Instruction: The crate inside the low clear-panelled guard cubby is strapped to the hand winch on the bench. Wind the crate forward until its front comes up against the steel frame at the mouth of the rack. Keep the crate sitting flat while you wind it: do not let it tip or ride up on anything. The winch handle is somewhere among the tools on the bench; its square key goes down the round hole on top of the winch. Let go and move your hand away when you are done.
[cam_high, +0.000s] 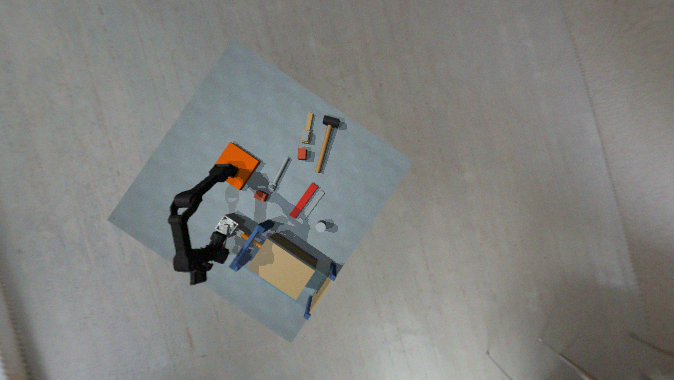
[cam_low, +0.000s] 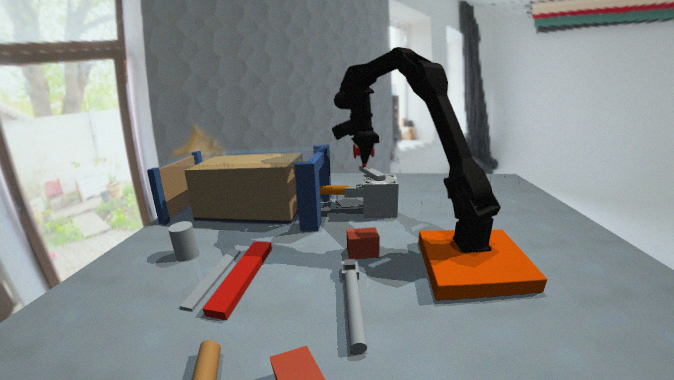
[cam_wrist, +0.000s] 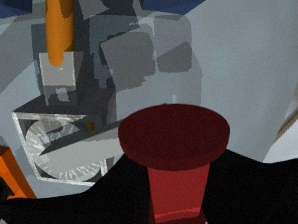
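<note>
Right now my gripper tip is 2 cm below the red knob. Round my gripper tip: grey crank handle: 1 cm behind, 4 cm to the left, 1 cm below; grey winch: 5 cm behind, 9 cm to the left, 8 cm below; frame: 12 cm ahead, 8 cm to the left, 1 cm below.
</note>
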